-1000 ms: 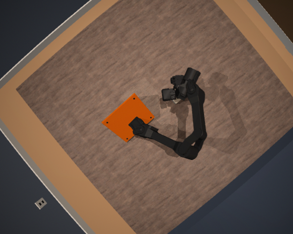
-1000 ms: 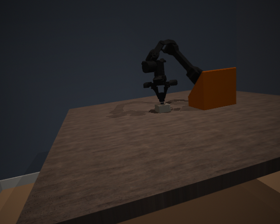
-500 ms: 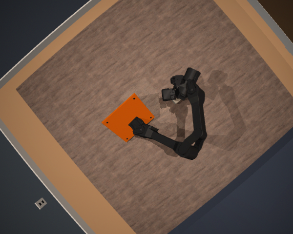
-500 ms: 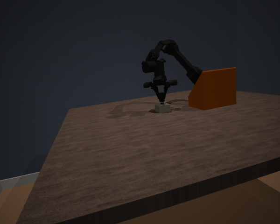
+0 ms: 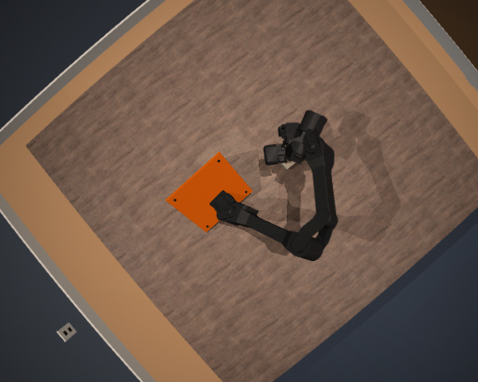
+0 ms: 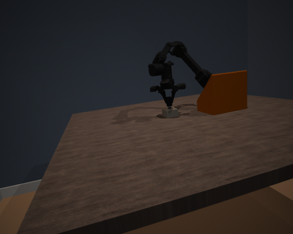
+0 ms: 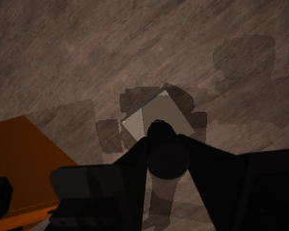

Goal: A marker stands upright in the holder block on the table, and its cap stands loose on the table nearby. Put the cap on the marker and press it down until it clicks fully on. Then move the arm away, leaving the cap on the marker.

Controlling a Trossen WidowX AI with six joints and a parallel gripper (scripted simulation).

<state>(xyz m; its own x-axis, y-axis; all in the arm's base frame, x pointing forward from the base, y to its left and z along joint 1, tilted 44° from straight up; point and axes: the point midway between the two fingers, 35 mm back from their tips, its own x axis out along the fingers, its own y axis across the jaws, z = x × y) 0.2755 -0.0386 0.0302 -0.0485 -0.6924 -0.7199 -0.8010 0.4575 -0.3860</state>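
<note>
My gripper tip is 1 cm below the dark cap. Also, from my gripper tip: pale holder block 5 cm below.
</note>
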